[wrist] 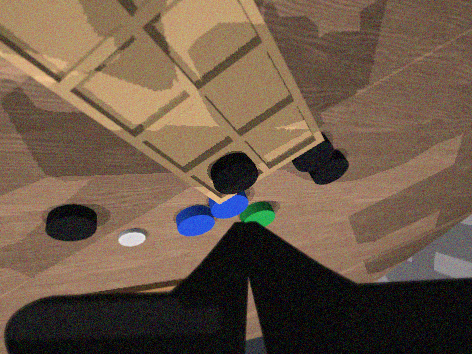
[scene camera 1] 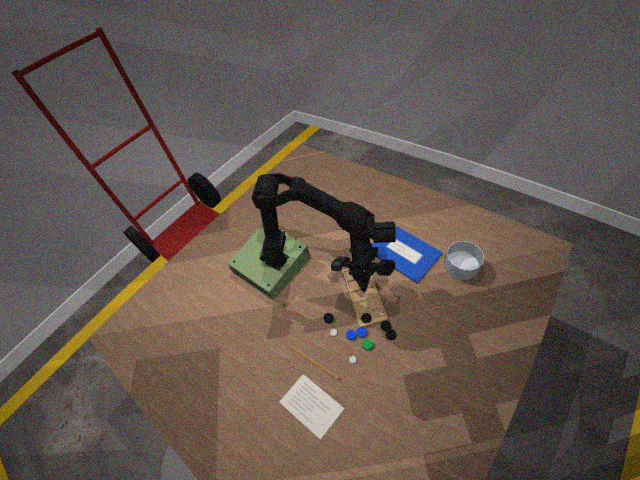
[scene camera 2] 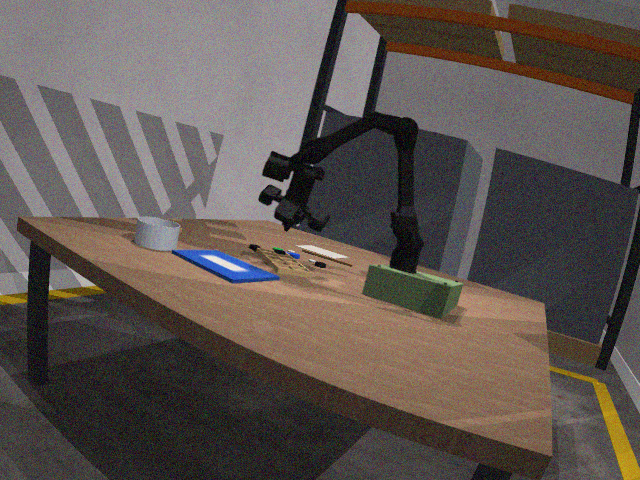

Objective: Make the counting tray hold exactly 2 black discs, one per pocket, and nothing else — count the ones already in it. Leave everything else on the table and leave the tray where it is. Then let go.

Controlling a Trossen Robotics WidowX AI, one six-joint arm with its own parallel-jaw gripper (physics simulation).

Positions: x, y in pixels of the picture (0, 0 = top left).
Labels:
my gripper: wrist 245, 232; scene camera 1 364, 291; scene camera 2 286, 230
tan counting tray: wrist; scene camera 1; scene camera 2 283, 264
same spot on tan counting tray: (wrist: 186, 90) = (scene camera 1: 364, 297)

